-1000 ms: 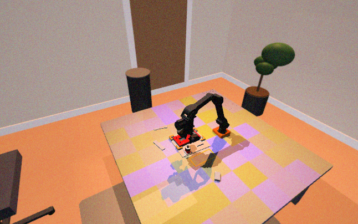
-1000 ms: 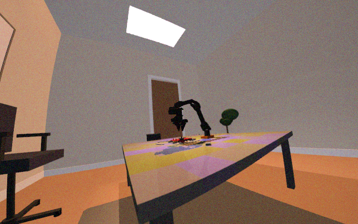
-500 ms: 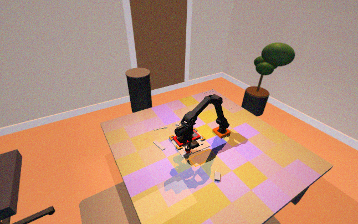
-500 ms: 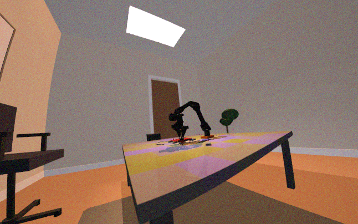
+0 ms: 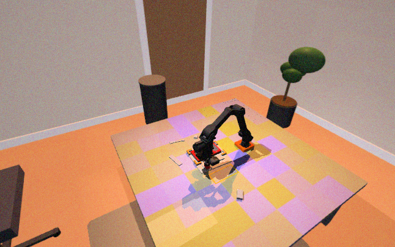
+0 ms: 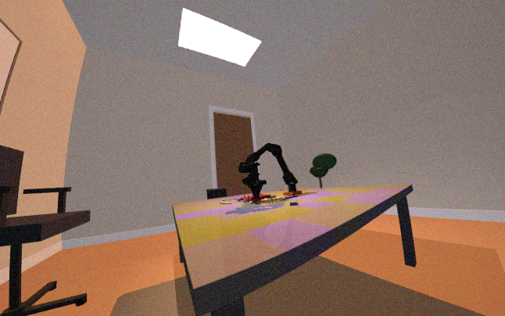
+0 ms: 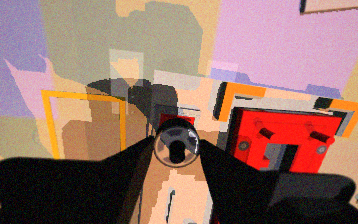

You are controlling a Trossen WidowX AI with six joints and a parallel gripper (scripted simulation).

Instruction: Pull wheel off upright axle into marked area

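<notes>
Right now the wheel is right at my gripper tip.
</notes>
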